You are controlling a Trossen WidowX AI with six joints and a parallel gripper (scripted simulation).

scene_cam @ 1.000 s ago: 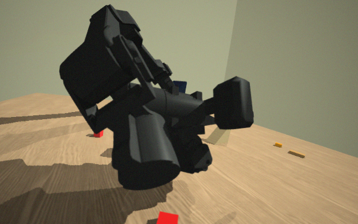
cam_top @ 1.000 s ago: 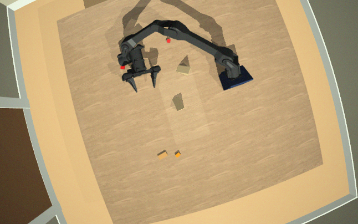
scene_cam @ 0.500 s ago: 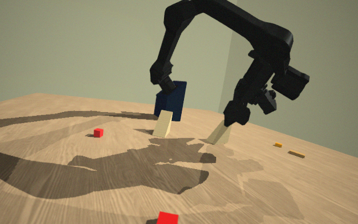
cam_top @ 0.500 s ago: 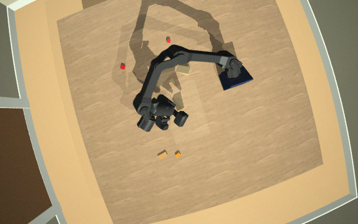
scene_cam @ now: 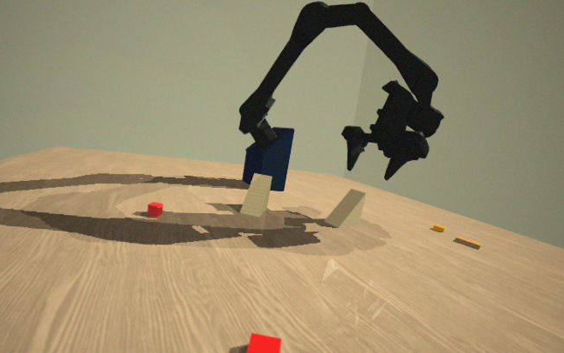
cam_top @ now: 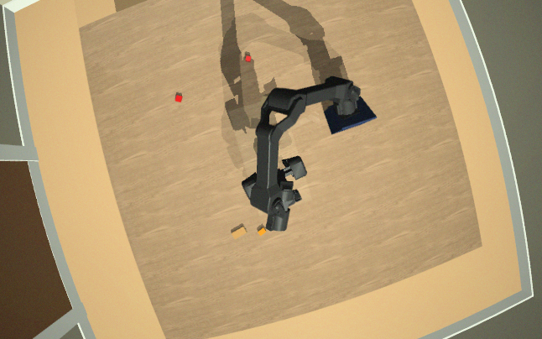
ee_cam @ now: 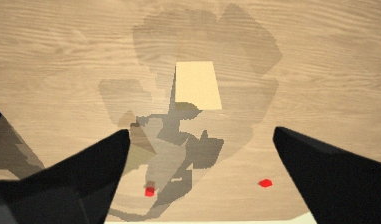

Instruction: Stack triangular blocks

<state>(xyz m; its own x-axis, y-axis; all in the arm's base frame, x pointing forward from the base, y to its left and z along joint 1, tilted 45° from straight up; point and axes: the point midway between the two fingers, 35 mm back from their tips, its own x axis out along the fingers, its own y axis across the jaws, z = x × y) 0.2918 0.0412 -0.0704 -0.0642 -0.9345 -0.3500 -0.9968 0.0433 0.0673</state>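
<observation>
Right now the triangular block is 8 cm below my gripper tip and 3 cm to the right of it. Round my gripper tip: flat tan bar 18 cm ahead, 16 cm to the left, 10 cm below; then small orange cube 19 cm to the left, 11 cm ahead, 10 cm below.
</observation>
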